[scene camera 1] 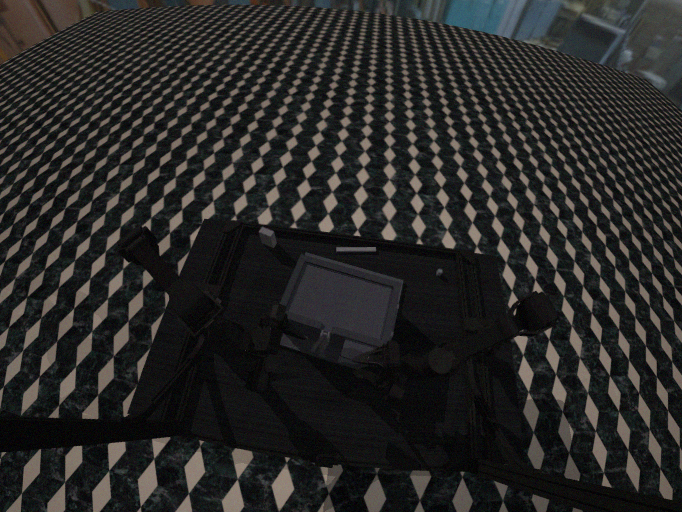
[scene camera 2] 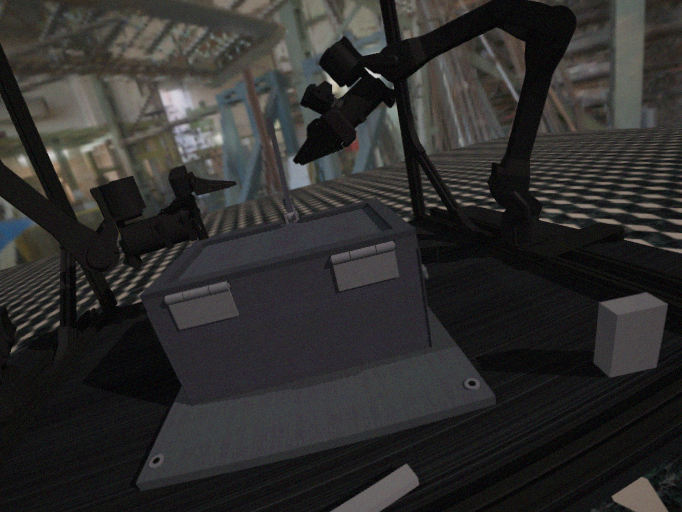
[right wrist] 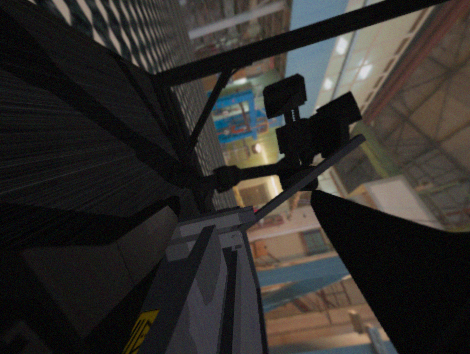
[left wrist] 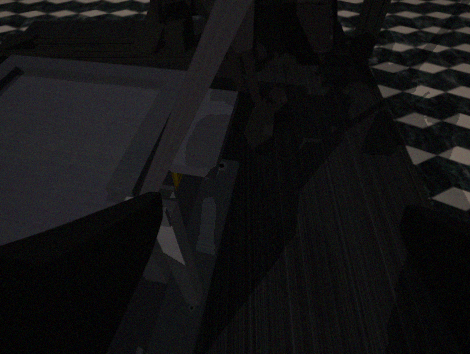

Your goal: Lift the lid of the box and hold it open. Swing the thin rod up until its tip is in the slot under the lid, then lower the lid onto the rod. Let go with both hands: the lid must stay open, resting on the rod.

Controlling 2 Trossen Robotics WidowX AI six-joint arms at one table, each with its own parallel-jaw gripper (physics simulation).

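Places are measured from the left arm's base along level axes (x back, y right, z up), in centimetres.
Pixels of known places: left gripper, fingertip midpoint: [scene camera 1: 301, 357] [scene camera 2: 296, 162] [right wrist: 278, 150] [left wrist: 280, 210]; right gripper, fingertip midpoint: [scene camera 1: 350, 367] [scene camera 2: 243, 206] [right wrist: 244, 199] [left wrist: 256, 111]; left arm's base, origin of the base link: [scene camera 2: 521, 240] [right wrist: 201, 185]; right arm's base, origin of the base link: [scene camera 2: 10, 408] [left wrist: 181, 44].
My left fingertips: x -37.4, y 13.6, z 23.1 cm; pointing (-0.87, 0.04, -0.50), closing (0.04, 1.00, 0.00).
Observation:
For each thing: its top centre in the pictures, then the offset to it from my left fingertips. Level surfaces: height alone.
- lid, middle of its top: [left wrist: 6, 185] [scene camera 2: 283, 240] [right wrist: 251, 317] [scene camera 1: 340, 300] dz -8.6, dx -7.2, dy -18.6 cm
- black mat, its level: dz -25.0 cm
- white strip, middle of its top: [scene camera 1: 356, 248] dz -24.0, dx -10.9, dy -46.3 cm
- small grey block, middle of its top: [scene camera 2: 632, 303] [scene camera 1: 266, 231] dz -17.4, dx +22.1, dy -44.5 cm
The grey box [scene camera 1: 341, 302] [scene camera 2: 288, 315] stands on its grey baseplate [scene camera 2: 314, 422] with the lid [scene camera 2: 283, 241] [left wrist: 96, 130] down; two hinges face scene camera 2. The thin rod [scene camera 2: 280, 173] [left wrist: 198, 84] [right wrist: 311, 175] stands tilted up at the box's front edge, its tip free in the air. My left gripper [scene camera 2: 302, 156] [scene camera 1: 285, 325] [left wrist: 280, 210] is open and empty, and hangs above the box's front edge close to the rod. My right gripper [scene camera 2: 229, 184] [scene camera 1: 371, 362] is open and empty, low in front of the box.
The box stands on a black mat [scene camera 1: 339, 432] [scene camera 2: 517, 330] on a checkered table [scene camera 1: 364, 127]. A white strip [scene camera 1: 355, 249] [scene camera 2: 380, 490] and a small grey block [scene camera 1: 267, 236] lie behind the box. A black stand pole [scene camera 2: 405, 127] rises in front of the box.

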